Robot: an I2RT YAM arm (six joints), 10 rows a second.
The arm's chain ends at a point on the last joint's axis. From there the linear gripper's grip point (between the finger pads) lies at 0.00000 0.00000 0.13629 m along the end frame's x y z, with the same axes.
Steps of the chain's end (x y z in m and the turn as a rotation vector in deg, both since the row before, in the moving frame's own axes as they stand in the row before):
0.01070 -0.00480 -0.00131 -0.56 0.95 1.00
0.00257 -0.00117 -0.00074 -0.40 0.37 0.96
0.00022 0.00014 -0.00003 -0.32 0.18 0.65
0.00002 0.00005 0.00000 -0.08 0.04 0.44
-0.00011 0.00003 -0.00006 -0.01 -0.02 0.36
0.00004 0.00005 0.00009 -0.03 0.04 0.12
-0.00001 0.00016 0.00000 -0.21 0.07 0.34
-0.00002 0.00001 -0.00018 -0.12 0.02 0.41
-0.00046 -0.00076 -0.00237 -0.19 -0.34 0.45
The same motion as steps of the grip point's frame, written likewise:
0.01295 -0.00345 -0.00134 -0.56 0.95 1.00
0.00344 -0.00021 -0.00075 -0.40 0.37 0.96
0.00064 0.00090 -0.00003 -0.32 0.18 0.65
0.00011 0.00024 0.00000 -0.08 0.04 0.44
-0.00016 0.00005 -0.00006 -0.01 -0.02 0.36
0.00014 0.00012 0.00009 -0.03 0.04 0.12
0.00016 0.00066 0.00000 -0.21 0.07 0.34
0.00003 0.00030 -0.00018 -0.12 0.02 0.41
-0.00127 -0.00031 -0.00237 -0.19 -0.34 0.45

